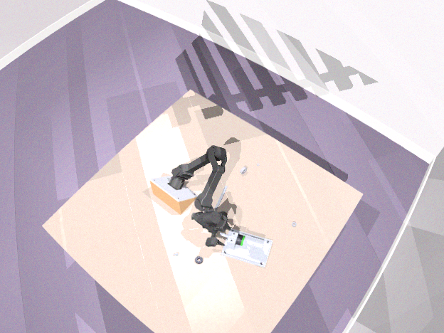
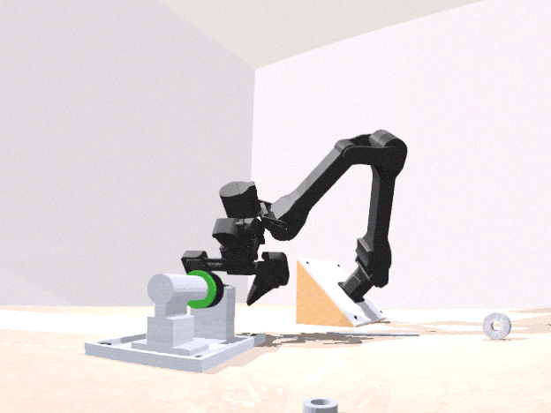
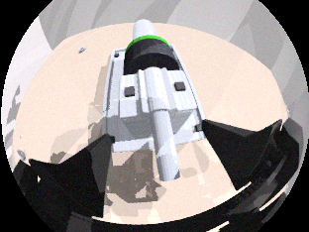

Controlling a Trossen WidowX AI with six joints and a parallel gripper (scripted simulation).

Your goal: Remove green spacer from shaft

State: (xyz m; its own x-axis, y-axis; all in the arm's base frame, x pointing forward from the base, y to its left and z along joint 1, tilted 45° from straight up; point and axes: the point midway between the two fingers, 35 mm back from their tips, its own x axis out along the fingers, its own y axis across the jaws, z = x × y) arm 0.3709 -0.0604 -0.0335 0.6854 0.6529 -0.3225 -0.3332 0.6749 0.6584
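Right now the dark spacer is 50 mm ahead of my gripper tip, 20 mm above it and 10 mm to the left of it. Round my gripper tip: green spacer 80 mm ahead, 20 mm to the left, 20 mm above; then grey shaft 50 mm ahead, 20 mm to the left, 20 mm above.
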